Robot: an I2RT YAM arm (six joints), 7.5 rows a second.
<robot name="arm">
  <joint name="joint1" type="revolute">
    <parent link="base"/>
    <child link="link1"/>
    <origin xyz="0 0 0.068"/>
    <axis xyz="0 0 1"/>
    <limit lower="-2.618" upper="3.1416"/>
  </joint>
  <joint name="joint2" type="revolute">
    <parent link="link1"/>
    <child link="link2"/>
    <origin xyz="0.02 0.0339 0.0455"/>
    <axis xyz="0 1 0"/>
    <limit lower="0" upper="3.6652"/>
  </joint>
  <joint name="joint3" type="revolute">
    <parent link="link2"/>
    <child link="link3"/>
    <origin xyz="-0.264 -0.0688 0"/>
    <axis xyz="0 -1 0"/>
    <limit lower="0" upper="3.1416"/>
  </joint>
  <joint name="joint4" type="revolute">
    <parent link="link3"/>
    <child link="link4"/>
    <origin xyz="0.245 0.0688 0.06"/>
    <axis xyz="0 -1 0"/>
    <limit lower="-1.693" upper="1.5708"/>
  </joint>
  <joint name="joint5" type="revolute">
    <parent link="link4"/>
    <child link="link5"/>
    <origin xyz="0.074 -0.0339 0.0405"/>
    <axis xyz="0 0 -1"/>
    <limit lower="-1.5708" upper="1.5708"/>
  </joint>
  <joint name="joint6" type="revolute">
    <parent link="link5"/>
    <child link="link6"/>
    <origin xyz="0.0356 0 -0.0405"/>
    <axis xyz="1 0 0"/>
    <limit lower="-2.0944" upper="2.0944"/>
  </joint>
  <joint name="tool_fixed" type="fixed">
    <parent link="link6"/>
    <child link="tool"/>
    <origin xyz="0 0 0" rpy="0 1.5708 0"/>
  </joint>
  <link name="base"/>
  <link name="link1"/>
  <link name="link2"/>
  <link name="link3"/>
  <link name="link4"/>
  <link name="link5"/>
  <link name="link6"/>
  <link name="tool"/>
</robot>
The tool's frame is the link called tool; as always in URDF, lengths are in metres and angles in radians.
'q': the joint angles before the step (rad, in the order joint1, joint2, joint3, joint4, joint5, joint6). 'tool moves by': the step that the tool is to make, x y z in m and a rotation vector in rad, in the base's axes. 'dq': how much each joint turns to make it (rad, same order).
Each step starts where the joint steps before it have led.
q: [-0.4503 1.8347 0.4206 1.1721 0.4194 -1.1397]
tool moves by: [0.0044 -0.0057 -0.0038 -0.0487 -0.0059 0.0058]
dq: [-0.0118 0.0608 0.0186 0.0884 -0.0082 -0.0480]
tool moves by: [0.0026 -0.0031 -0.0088 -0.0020 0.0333 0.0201]
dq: [-0.0080 0.0455 0.0145 0.0115 -0.0241 -0.0240]
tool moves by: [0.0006 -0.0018 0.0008 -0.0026 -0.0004 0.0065]
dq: [-0.0057 -0.0004 0.0050 -0.0020 -0.0114 -0.0050]
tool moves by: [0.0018 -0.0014 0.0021 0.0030 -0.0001 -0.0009]
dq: [-0.0015 -0.0085 0.0100 -0.0207 -0.0012 0.0027]
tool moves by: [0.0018 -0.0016 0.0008 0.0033 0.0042 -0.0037]
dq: [-0.0018 -0.0026 0.0107 -0.0191 0.0017 0.0015]
